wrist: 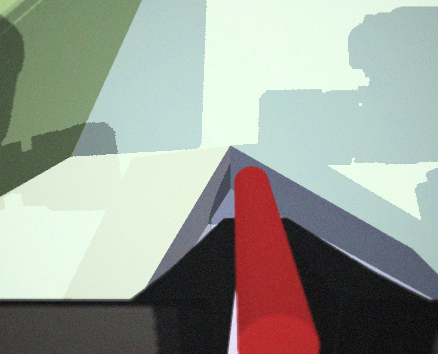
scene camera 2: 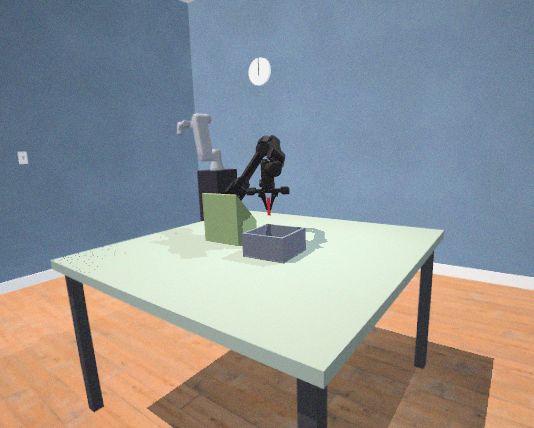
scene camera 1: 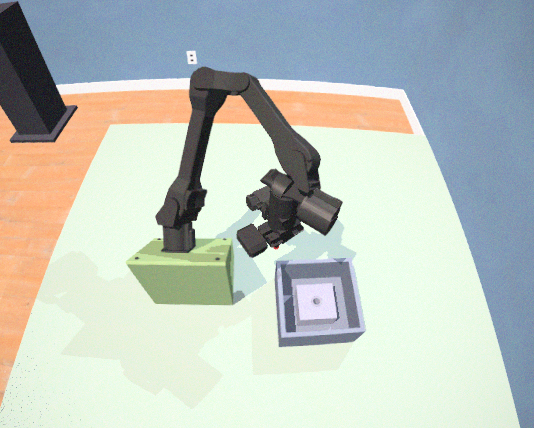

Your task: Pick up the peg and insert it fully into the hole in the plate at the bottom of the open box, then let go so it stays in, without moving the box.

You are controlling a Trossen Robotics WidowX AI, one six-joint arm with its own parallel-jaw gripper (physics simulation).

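Frame: origin at the arm's base, x left, y back, z up, level; centimetres.
Where they show: gripper, between the fingertips: (wrist: pixel 254 230) (scene camera 2: pixel 268 210) (scene camera 1: pixel 278 244); arm's base, origin of its link: (scene camera 2: pixel 227 206) (scene camera 1: pixel 178 248).
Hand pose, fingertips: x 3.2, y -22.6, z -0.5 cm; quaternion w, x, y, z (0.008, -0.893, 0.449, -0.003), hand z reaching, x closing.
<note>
Things, the pixels of their top centre, and the offset from my fingertips. Level surfaces: height alone.
- red round peg, centre of its top: (wrist: pixel 279 346) (scene camera 2: pixel 268 197) dx +0.6, dy +0.5, dz +5.6 cm
- open blue-grey box, centre of its top: (scene camera 1: pixel 319 295) (scene camera 2: pixel 274 230) dx -9.6, dy -10.2, dz -6.0 cm
- pale square plate, centre of its top: (scene camera 1: pixel 316 300) dx -9.6, dy -10.2, dz -9.7 cm
- pale green table, height of its surface: dz -15.8 cm
A red round peg (scene camera 1: pixel 276 247) (scene camera 2: pixel 269 206) (wrist: pixel 265 270) stands about upright between the fingers of my gripper (scene camera 2: pixel 269 211) (wrist: pixel 254 230), which is shut on it. In scene camera 1 most of the peg is hidden under the gripper. The peg's lower end is in the air, higher than the rim of the open blue-grey box (scene camera 1: pixel 315 339) (scene camera 2: pixel 265 248) (wrist: pixel 325 215). In scene camera 1 the gripper is beyond the box's back left corner. The pale square plate (scene camera 1: pixel 326 311) lies at the box's bottom, with a small round hole near its middle. The plate is hidden in scene camera 2.
A green block (scene camera 1: pixel 192 282) (scene camera 2: pixel 220 217) (wrist: pixel 65 65) carries the arm's base, left of the box. The box stands on a pale green table (scene camera 1: pixel 410 360) (scene camera 2: pixel 280 300). A dark pedestal (scene camera 1: pixel 30 75) (scene camera 2: pixel 217 180) with a grey arm (scene camera 2: pixel 202 137) stands behind the table.
</note>
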